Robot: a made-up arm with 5 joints. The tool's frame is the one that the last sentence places. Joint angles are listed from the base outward.
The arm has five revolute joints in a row. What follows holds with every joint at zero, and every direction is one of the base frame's.
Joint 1 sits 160 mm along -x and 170 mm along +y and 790 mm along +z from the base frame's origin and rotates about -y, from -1.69 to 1.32 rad.
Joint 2 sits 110 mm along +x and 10 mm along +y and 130 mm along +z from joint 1 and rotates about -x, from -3.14 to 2.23 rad.
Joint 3 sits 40 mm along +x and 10 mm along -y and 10 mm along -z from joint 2 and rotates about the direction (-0.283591, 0.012, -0.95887), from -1.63 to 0.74 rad.
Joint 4 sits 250 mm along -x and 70 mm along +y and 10 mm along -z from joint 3 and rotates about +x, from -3.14 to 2.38 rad.
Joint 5 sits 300 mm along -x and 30 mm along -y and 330 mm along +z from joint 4 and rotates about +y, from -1.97 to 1.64 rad.
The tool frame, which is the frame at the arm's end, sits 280 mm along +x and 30 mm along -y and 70 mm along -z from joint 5; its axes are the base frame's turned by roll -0.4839, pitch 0.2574 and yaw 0.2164 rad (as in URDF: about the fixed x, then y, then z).
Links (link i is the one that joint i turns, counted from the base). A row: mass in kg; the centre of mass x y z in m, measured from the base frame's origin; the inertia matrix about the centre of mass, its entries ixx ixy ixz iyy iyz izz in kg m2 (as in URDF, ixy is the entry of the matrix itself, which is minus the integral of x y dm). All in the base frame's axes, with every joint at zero. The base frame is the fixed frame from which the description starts. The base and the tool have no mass.
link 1: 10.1; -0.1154 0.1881 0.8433; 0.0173 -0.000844 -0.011 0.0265 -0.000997 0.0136
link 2: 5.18; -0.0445 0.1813 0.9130; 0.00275 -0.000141 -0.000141 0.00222 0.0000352 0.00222
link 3: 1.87; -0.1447 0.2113 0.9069; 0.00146 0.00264 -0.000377 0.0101 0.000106 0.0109
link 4: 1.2; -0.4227 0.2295 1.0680; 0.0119 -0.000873 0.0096 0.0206 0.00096 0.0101
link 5: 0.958; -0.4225 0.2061 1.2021; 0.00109 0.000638 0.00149 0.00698 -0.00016 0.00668
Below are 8 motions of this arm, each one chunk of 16 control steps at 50 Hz.
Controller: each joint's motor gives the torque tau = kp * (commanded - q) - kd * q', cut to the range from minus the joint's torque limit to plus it. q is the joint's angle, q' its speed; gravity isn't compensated. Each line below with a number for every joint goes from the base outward.
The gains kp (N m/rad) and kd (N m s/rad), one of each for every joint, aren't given. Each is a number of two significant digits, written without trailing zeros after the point. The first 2 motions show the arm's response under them.
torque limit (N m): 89 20 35 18 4.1
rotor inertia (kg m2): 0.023 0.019 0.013 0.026 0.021
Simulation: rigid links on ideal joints. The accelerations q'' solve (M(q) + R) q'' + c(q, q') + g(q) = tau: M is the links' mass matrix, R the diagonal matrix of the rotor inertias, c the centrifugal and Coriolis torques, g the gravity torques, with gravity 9.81 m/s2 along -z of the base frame. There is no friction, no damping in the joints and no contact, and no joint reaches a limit. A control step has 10 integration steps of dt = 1/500 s. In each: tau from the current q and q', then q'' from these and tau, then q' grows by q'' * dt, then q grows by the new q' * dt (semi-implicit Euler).
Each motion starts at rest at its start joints. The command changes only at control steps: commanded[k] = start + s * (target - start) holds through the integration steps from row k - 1 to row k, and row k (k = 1, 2, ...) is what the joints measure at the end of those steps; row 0 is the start. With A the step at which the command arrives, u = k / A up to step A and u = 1 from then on. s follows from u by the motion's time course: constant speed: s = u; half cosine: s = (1 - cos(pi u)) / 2; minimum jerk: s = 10 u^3 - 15 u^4 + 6 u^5; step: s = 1 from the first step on.
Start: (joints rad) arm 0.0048 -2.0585 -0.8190 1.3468 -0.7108
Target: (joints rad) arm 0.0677 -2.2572 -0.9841 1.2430 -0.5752
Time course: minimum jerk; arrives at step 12
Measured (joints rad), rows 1 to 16:
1: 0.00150 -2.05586 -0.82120 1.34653 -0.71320
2: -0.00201 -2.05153 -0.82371 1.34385 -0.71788
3: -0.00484 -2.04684 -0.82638 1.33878 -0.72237
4: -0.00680 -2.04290 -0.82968 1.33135 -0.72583
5: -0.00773 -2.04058 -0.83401 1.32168 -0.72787
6: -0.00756 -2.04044 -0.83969 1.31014 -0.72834
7: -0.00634 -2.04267 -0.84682 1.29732 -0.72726
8: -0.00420 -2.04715 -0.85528 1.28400 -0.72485
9: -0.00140 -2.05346 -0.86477 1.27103 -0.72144
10: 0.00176 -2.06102 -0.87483 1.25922 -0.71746
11: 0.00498 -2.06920 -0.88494 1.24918 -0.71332
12: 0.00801 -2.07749 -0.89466 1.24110 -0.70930
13: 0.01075 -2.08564 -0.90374 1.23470 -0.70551
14: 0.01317 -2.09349 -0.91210 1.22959 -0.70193
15: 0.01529 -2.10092 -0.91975 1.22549 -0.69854
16: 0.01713 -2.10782 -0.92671 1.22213 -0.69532
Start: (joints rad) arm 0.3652 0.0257 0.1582 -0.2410 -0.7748
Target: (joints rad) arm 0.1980 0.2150 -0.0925 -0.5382 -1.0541
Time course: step
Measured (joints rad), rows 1 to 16:
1: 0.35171 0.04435 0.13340 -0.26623 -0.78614
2: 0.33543 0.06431 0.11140 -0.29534 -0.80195
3: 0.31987 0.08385 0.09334 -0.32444 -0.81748
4: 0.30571 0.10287 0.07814 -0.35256 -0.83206
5: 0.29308 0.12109 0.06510 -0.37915 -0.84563
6: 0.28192 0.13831 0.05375 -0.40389 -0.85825
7: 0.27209 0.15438 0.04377 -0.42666 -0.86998
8: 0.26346 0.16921 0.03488 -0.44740 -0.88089
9: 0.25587 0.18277 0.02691 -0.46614 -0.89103
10: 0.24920 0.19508 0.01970 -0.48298 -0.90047
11: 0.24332 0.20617 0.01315 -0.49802 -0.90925
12: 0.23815 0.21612 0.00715 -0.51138 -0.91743
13: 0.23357 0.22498 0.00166 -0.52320 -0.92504
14: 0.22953 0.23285 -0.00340 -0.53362 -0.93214
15: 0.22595 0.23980 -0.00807 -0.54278 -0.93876
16: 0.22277 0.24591 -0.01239 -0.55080 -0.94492
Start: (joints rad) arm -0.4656 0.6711 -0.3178 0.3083 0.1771
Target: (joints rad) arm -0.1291 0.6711 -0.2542 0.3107 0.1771
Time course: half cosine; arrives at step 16
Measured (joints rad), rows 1 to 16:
1: -0.46901 0.66886 -0.31501 0.30847 0.18026
2: -0.47295 0.66780 -0.31256 0.30855 0.18399
3: -0.47542 0.66712 -0.31046 0.30881 0.18659
4: -0.47563 0.66654 -0.30852 0.30932 0.18837
5: -0.47316 0.66597 -0.30659 0.31003 0.18966
6: -0.46777 0.66537 -0.30454 0.31087 0.19065
7: -0.45940 0.66475 -0.30224 0.31176 0.19150
8: -0.44812 0.66412 -0.29963 0.31261 0.19234
9: -0.43415 0.66351 -0.29664 0.31334 0.19327
10: -0.41786 0.66293 -0.29325 0.31390 0.19438
11: -0.39969 0.66241 -0.28944 0.31421 0.19575
12: -0.38020 0.66198 -0.28526 0.31426 0.19742
13: -0.36001 0.66164 -0.28073 0.31400 0.19945
14: -0.33979 0.66143 -0.27595 0.31343 0.20184
15: -0.32021 0.66136 -0.27099 0.31256 0.20459
16: -0.30194 0.66144 -0.26596 0.31140 0.20768

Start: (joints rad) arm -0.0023 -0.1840 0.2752 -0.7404 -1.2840
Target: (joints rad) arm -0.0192 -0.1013 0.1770 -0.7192 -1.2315
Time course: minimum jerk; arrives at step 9
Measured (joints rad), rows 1 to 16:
1: -0.00465 -0.17909 0.27330 -0.74010 -1.28280
2: -0.00722 -0.17173 0.27149 -0.74154 -1.28003
3: -0.00983 -0.16256 0.26967 -0.74416 -1.27677
4: -0.01263 -0.15159 0.26735 -0.74740 -1.27304
5: -0.01558 -0.13898 0.26420 -0.75089 -1.26876
6: -0.01854 -0.12516 0.26021 -0.75444 -1.26401
7: -0.02133 -0.11083 0.25566 -0.75795 -1.25903
8: -0.02378 -0.09674 0.25095 -0.76144 -1.25413
9: -0.02581 -0.08354 0.24647 -0.76489 -1.24956
10: -0.02750 -0.07148 0.24238 -0.76821 -1.24542
11: -0.02896 -0.06058 0.23869 -0.77132 -1.24166
12: -0.03024 -0.05081 0.23537 -0.77417 -1.23823
13: -0.03137 -0.04213 0.23237 -0.77673 -1.23507
14: -0.03239 -0.03445 0.22966 -0.77899 -1.23216
15: -0.03329 -0.02768 0.22720 -0.78096 -1.22947
16: -0.03411 -0.02175 0.22495 -0.78264 -1.22699

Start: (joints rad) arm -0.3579 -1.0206 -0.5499 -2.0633 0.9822
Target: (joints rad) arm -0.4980 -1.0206 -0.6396 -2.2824 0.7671
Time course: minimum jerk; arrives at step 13
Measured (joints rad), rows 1 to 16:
1: -0.36138 -1.01999 -0.55392 -2.06721 0.98275
2: -0.36491 -1.01867 -0.55945 -2.07196 0.98389
3: -0.36858 -1.01732 -0.56555 -2.07770 0.98500
4: -0.37302 -1.01606 -0.57213 -2.08514 0.98528
5: -0.37871 -1.01490 -0.57921 -2.09481 0.98411
6: -0.38589 -1.01385 -0.58678 -2.10702 0.98111
7: -0.39458 -1.01291 -0.59480 -2.12169 0.97608
8: -0.40454 -1.01209 -0.60311 -2.13842 0.96911
9: -0.41536 -1.01136 -0.61153 -2.15650 0.96047
10: -0.42652 -1.01075 -0.61981 -2.17502 0.95066
11: -0.43744 -1.01023 -0.62774 -2.19306 0.94023
12: -0.44763 -1.00980 -0.63512 -2.20977 0.92978
13: -0.45681 -1.00944 -0.64189 -2.22470 0.91975
14: -0.46498 -1.00914 -0.64808 -2.23783 0.91039
15: -0.47223 -1.00888 -0.65376 -2.24935 0.90173
16: -0.47867 -1.00864 -0.65898 -2.25946 0.89374

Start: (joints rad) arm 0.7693 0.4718 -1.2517 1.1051 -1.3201
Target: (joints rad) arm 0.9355 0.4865 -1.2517 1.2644 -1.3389
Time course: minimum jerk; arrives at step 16
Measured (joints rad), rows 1 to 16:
1: 0.77009 0.46863 -1.24982 1.10539 -1.31806
2: 0.77180 0.46231 -1.24628 1.10743 -1.31559
3: 0.77410 0.45451 -1.24245 1.11119 -1.31369
4: 0.77709 0.44611 -1.23888 1.11664 -1.31226
5: 0.78102 0.43764 -1.23576 1.12380 -1.31118
6: 0.78614 0.42943 -1.23311 1.13268 -1.31038
7: 0.79261 0.42168 -1.23085 1.14320 -1.30984
8: 0.80049 0.41448 -1.22888 1.15518 -1.30954
9: 0.80968 0.40791 -1.22708 1.16836 -1.30950
10: 0.81996 0.40197 -1.22537 1.18238 -1.30969
11: 0.83099 0.39665 -1.22367 1.19681 -1.31009
12: 0.84237 0.39193 -1.22193 1.21117 -1.31067
13: 0.85366 0.38778 -1.22012 1.22501 -1.31138
14: 0.86447 0.38414 -1.21826 1.23790 -1.31219
15: 0.87445 0.38101 -1.21637 1.24954 -1.31303
16: 0.88345 0.37835 -1.21450 1.25980 -1.31389

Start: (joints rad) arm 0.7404 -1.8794 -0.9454 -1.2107 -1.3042
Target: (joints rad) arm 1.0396 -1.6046 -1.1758 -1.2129 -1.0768
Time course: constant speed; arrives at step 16
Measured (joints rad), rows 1 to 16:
1: 0.74256 -1.87667 -0.94672 -1.21211 -1.30641
2: 0.74697 -1.87245 -0.94959 -1.21349 -1.30966
3: 0.75324 -1.86710 -0.95376 -1.21450 -1.31224
4: 0.76113 -1.86069 -0.95905 -1.21512 -1.31385
5: 0.77044 -1.85328 -0.96530 -1.21543 -1.31451
6: 0.78099 -1.84495 -0.97239 -1.21550 -1.31425
7: 0.79261 -1.83579 -0.98020 -1.21544 -1.31313
8: 0.80517 -1.82589 -0.98862 -1.21532 -1.31119
9: 0.81855 -1.81531 -0.99757 -1.21519 -1.30848
10: 0.83263 -1.80411 -1.00696 -1.21512 -1.30504
11: 0.84733 -1.79237 -1.01672 -1.21514 -1.30091
12: 0.86255 -1.78012 -1.02680 -1.21527 -1.29613
13: 0.87823 -1.76743 -1.03715 -1.21553 -1.29072
14: 0.89431 -1.75434 -1.04771 -1.21594 -1.28472
15: 0.91073 -1.74088 -1.05845 -1.21649 -1.27816
16: 0.92745 -1.72709 -1.06934 -1.21719 -1.27107

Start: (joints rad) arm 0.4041 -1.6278 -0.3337 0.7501 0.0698
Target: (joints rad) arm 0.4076 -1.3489 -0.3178 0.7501 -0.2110
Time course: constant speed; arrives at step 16
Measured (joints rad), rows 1 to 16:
1: 0.40312 -1.62651 -0.33616 0.75124 0.06841
2: 0.40252 -1.62453 -0.33975 0.75387 0.06458
3: 0.40226 -1.62169 -0.34362 0.75719 0.05923
4: 0.40217 -1.61777 -0.34744 0.76070 0.05275
5: 0.40217 -1.61266 -0.35104 0.76409 0.04533
6: 0.40222 -1.60637 -0.35434 0.76721 0.03706
7: 0.40229 -1.59892 -0.35730 0.76998 0.02803
8: 0.40237 -1.59040 -0.35992 0.77239 0.01830
9: 0.40245 -1.58091 -0.36221 0.77446 0.00794
10: 0.40252 -1.57054 -0.36418 0.77622 -0.00301
11: 0.40259 -1.55940 -0.36587 0.77773 -0.01451
12: 0.40267 -1.54758 -0.36730 0.77901 -0.02650
13: 0.40274 -1.53516 -0.36849 0.78013 -0.03895
14: 0.40282 -1.52223 -0.36947 0.78110 -0.05182
15: 0.40290 -1.50885 -0.37026 0.78196 -0.06507
16: 0.40299 -1.49509 -0.37088 0.78275 -0.07868

